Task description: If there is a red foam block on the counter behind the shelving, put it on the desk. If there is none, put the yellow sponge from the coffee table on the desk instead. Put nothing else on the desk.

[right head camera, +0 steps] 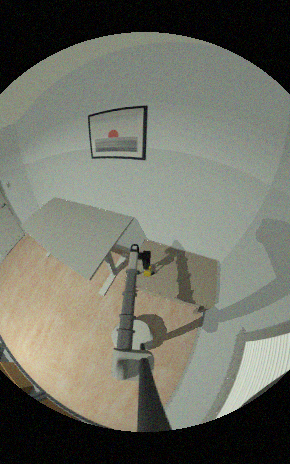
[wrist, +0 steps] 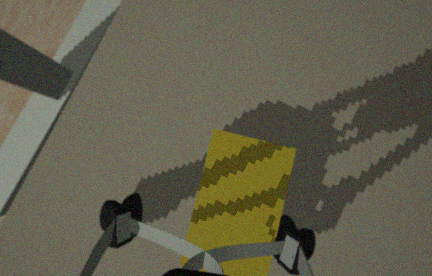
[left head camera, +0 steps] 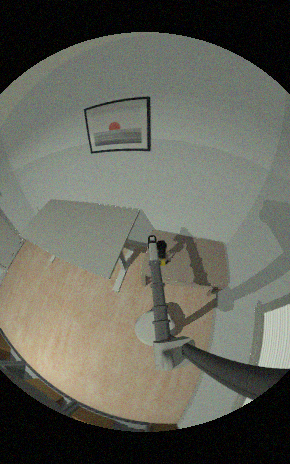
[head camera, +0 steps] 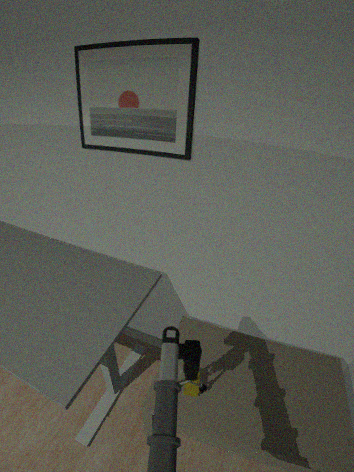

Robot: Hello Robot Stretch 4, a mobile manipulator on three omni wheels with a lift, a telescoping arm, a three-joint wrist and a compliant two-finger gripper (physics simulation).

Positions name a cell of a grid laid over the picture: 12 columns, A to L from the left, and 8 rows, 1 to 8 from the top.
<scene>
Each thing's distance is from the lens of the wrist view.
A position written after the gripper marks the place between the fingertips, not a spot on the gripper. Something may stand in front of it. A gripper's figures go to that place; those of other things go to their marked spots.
gripper (wrist: F7): 25 cm
yellow sponge (wrist: G6): 20 cm
tan coffee table (wrist: J3): 28 cm
The marked spots on the tan coffee table and the yellow sponge are 14 cm apart.
</scene>
